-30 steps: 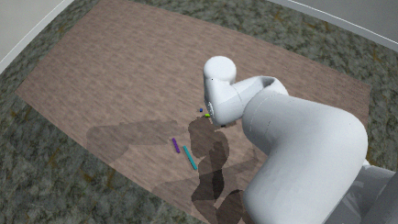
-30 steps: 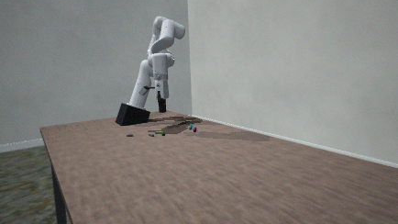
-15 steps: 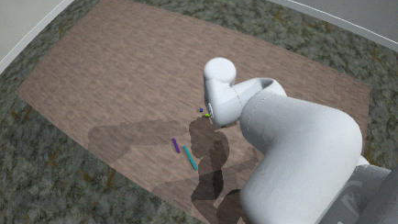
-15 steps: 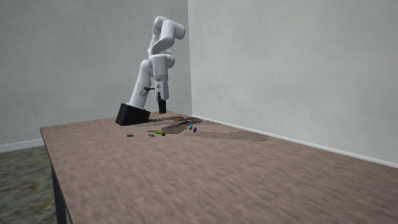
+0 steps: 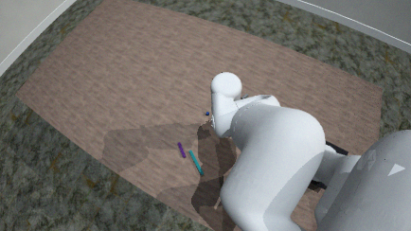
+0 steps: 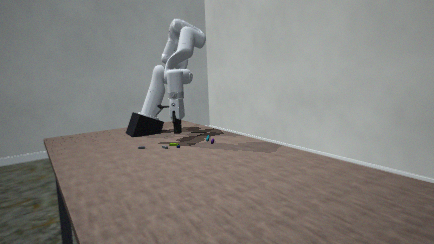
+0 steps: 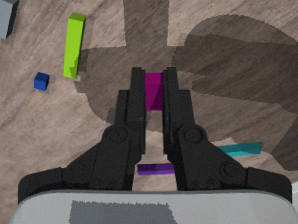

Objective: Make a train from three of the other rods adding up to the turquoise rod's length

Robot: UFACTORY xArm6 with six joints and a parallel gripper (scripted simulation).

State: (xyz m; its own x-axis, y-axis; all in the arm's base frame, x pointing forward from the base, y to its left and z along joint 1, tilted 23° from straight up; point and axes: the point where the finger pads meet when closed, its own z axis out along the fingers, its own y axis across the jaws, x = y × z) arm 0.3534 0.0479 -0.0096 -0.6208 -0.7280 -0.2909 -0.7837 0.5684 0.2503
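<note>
My hand is 60 mm above the lime rod, 40 mm to the left of it and 40 mm short of it. From my hand the other things lie so: blue rod: 90 mm ahead, 60 mm below, 40 mm to the right; magenta rod: 20 mm below; turquoise rod: 150 mm to the left, 60 mm below, 30 mm ahead.
</note>
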